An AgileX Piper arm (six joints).
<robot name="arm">
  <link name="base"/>
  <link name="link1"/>
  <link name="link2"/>
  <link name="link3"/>
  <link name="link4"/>
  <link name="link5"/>
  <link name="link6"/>
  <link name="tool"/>
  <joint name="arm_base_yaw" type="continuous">
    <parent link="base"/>
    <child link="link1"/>
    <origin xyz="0 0 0.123" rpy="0 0 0"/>
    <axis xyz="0 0 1"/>
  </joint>
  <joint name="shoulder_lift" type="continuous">
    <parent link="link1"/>
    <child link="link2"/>
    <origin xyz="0 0 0" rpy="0 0 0"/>
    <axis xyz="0 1 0"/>
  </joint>
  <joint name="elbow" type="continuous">
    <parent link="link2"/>
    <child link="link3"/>
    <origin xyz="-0.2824 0 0.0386" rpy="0 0 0"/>
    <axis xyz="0 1 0"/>
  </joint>
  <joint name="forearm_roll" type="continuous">
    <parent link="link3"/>
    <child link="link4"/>
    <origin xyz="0.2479 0 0.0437" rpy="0 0 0"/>
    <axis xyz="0.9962 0 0.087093"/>
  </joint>
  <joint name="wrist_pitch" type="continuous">
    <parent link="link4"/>
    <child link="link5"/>
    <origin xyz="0 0 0" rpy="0 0 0"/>
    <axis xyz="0 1 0"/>
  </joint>
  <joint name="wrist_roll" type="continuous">
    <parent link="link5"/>
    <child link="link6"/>
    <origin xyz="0.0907 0 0.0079" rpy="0 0 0"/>
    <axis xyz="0.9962 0 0.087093"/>
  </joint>
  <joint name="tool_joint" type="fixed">
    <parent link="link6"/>
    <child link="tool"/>
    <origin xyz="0 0 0" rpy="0 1.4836 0"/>
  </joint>
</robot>
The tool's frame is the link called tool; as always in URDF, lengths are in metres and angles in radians. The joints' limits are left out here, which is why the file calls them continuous.
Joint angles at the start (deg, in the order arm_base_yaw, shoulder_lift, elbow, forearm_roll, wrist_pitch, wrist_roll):
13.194 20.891 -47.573 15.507 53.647 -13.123
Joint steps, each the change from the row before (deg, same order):
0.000 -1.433 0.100 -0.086 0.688 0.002
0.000 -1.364 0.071 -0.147 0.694 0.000
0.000 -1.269 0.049 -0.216 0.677 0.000
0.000 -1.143 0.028 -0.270 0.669 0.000
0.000 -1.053 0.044 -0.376 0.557 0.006
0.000 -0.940 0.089 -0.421 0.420 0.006
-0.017 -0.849 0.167 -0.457 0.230 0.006
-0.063 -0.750 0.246 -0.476 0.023 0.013
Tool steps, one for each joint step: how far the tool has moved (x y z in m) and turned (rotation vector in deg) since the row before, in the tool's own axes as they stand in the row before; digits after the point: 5 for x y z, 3 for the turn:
0.00293 0.00152 -0.00572 0.000 -0.613 -0.336
0.00284 0.00140 -0.00548 0.050 -0.556 -0.364
0.00271 0.00122 -0.00511 0.110 -0.488 -0.385
0.00254 0.00102 -0.00462 0.155 -0.383 -0.389
0.00240 0.00074 -0.00416 0.265 -0.369 -0.413
0.00226 0.00048 -0.00350 0.326 -0.340 -0.398
0.00217 0.00023 -0.00280 0.405 -0.353 -0.371
0.00203 -0.00001 -0.00207 0.497 -0.376 -0.321

